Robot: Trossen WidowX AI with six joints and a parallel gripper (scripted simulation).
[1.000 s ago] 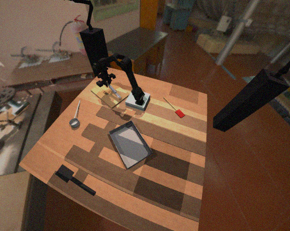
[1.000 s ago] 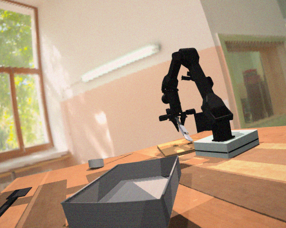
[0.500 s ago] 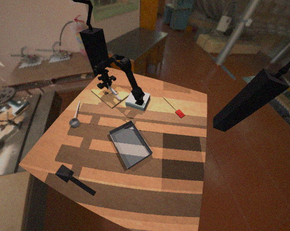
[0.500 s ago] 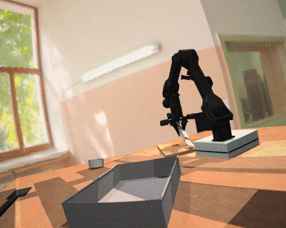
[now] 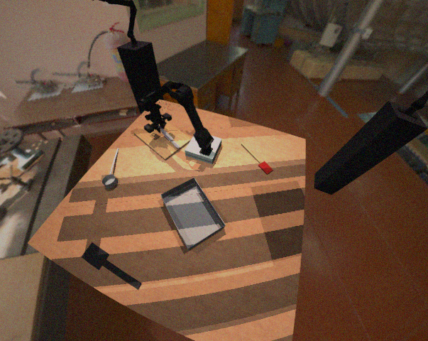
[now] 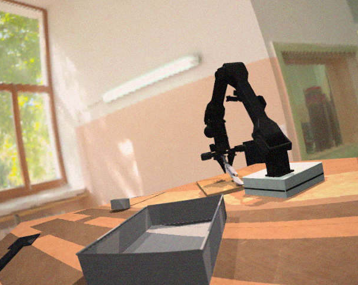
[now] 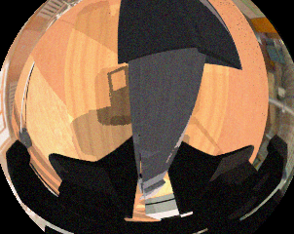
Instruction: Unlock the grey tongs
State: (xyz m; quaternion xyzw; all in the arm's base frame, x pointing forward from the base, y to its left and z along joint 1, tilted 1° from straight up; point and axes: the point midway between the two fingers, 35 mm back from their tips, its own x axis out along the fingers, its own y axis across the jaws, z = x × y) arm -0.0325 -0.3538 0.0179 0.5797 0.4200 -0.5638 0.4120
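Right now my gripper tip is 40 mm above the wooden board. The rest, counted from my gripper tip: black spatula (790 mm ahead, 190 mm to the left, 40 mm below); grey roasting tin (410 mm ahead, 440 mm to the left, 20 mm below).
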